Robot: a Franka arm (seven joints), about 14 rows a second.
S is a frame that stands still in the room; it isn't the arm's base.
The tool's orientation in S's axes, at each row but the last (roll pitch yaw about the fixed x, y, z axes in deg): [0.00 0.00 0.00]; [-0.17 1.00 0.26]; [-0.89 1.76 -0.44]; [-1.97 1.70 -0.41]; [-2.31 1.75 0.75]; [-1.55 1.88 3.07]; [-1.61 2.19 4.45]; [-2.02 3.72 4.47]
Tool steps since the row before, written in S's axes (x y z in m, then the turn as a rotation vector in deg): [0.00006 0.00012 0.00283 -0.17 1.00 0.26]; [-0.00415 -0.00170 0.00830 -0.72 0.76 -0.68]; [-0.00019 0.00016 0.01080 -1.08 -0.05 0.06]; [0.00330 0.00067 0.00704 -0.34 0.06 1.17]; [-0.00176 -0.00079 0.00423 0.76 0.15 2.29]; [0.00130 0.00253 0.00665 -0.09 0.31 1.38]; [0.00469 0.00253 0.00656 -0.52 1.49 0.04]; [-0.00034 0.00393 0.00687 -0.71 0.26 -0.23]
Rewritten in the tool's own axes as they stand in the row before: [0.00006 0.00012 0.00283 -0.17 1.00 0.26]; [-0.00430 -0.00171 0.00822 -0.70 0.77 -0.69]; [-0.00052 -0.00001 0.01079 -1.08 -0.06 0.03]; [0.00308 0.00045 0.00715 -0.37 0.02 1.16]; [-0.00190 -0.00093 0.00414 0.69 0.05 2.32]; [0.00121 0.00227 0.00676 -0.12 0.28 1.38]; [0.00462 0.00197 0.00680 -0.40 1.52 0.07]; [-0.00048 0.00370 0.00699 -0.67 0.32 -0.26]
